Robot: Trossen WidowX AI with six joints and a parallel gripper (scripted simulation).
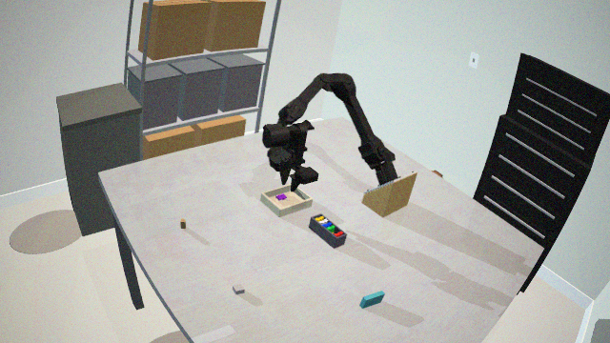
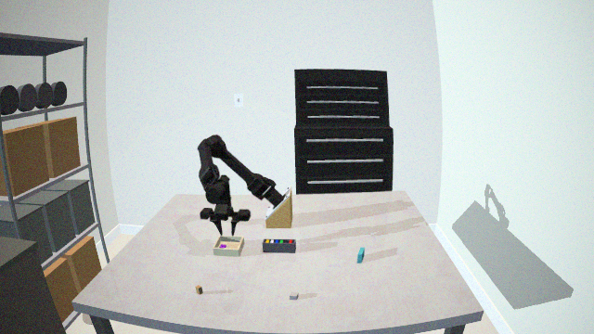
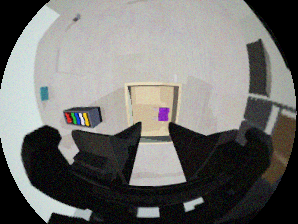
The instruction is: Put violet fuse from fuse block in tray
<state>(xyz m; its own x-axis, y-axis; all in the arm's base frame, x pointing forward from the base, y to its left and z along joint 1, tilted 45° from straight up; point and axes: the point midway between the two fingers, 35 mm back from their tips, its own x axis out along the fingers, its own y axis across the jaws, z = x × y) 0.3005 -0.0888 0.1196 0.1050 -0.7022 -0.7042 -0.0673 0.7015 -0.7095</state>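
The violet fuse is 5 cm below my gripper tip and 2 cm to the right of it. Round my gripper tip: beige tray (6 cm below); then small brown cube (37 cm ahead, 5 cm below); then small grey cube (33 cm ahead, 30 cm to the left, 5 cm below).
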